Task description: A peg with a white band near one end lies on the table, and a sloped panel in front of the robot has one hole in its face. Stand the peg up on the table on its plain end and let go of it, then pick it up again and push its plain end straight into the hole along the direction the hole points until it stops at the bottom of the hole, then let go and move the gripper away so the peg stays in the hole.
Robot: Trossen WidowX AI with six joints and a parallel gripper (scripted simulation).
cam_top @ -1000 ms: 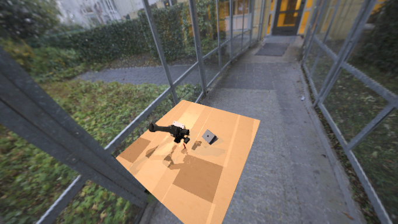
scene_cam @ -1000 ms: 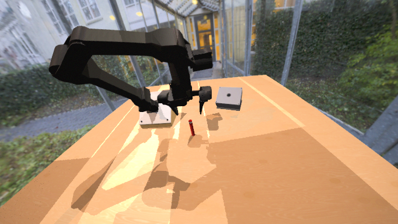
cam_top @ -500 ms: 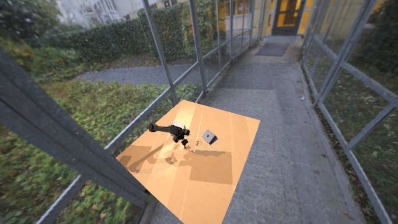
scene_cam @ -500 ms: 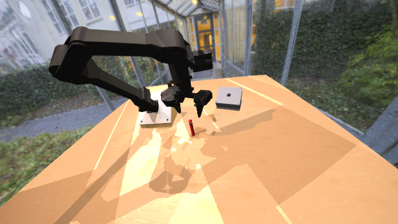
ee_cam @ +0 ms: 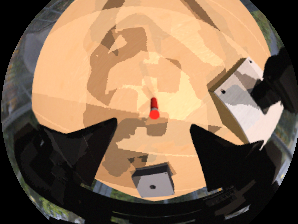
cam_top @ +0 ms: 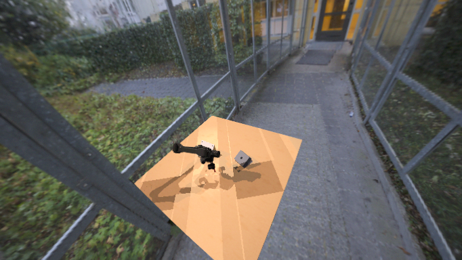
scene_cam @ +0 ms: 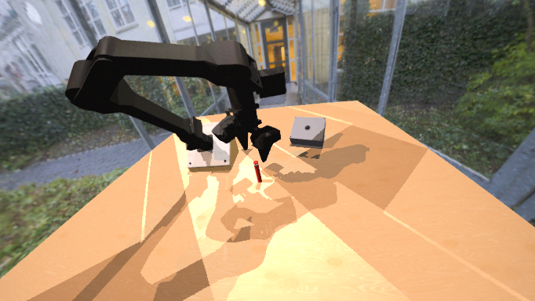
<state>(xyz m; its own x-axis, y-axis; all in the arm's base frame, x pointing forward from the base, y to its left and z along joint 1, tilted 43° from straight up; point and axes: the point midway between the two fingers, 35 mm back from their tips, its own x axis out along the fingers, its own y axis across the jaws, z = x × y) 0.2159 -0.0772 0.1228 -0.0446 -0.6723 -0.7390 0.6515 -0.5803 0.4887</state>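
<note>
Right now the red peg is 5 cm below my gripper tip. The rest, counted from my gripper tip: sloped panel: 21 cm to the left, 20 cm ahead, 5 cm below.
</note>
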